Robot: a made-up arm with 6 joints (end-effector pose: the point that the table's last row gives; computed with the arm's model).
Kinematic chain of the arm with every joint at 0, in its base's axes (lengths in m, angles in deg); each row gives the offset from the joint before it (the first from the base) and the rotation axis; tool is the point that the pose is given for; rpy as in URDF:
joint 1: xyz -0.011 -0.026 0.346 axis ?
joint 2: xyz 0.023 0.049 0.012 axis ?
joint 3: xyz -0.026 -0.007 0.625 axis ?
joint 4: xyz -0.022 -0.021 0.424 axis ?
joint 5: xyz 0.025 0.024 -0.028 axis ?
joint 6: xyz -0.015 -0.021 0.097 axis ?
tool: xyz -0.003 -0.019 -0.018 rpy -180 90 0
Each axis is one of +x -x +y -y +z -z.
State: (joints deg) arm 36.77 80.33 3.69 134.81 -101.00 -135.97
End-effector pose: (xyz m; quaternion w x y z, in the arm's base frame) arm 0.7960 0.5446 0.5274 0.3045 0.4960 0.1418 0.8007
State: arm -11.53 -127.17 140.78 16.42 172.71 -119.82
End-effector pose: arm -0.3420 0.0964 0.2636 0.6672 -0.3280 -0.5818 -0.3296
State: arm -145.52 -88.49 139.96 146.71 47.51 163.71
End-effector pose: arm 0.2701 0.1099 0.7089 0.6445 0.1720 0.7342 0.1263
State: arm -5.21 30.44 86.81 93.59 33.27 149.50
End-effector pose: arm 0.7432 -0.0086 0.7368 0.2976 0.0929 -0.7670 -0.5608
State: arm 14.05 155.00 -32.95 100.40 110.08 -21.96
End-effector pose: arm 0.5960 0.2593 -0.3817 0.6245 -0.5653 0.4809 -0.2430
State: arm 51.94 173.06 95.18 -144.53 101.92 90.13
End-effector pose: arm -0.1341 -0.2447 -0.3754 0.4092 -0.1946 -0.8671 -0.2069
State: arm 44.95 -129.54 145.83 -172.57 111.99 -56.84
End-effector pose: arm -0.3433 -0.3414 0.3578 0.7710 0.4611 0.1751 0.4028
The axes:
joint 1: +z
joint 2: +y
joint 3: +y
joint 4: +z
joint 5: +y
joint 6: +z

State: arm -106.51 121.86 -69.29 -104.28 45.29 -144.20
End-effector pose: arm -0.3194 -0.9029 0.3495 0.2291 -0.9176 -0.0494 0.3212
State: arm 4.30 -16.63 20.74 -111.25 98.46 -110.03
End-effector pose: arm -0.2046 -0.1248 1.3678 0.4089 0.6941 0.4682 0.3630
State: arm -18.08 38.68 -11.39 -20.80 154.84 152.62
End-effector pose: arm 0.5459 -0.1906 1.1325 0.7361 -0.1048 -0.6686 -0.0107
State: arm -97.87 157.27 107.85 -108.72 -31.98 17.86
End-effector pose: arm 0.0627 0.1295 -0.2756 0.3414 -0.2759 0.6466 -0.6239
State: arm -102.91 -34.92 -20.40 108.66 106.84 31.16
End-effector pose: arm 0.2637 0.6212 1.0385 0.0890 0.2393 0.2019 0.9455
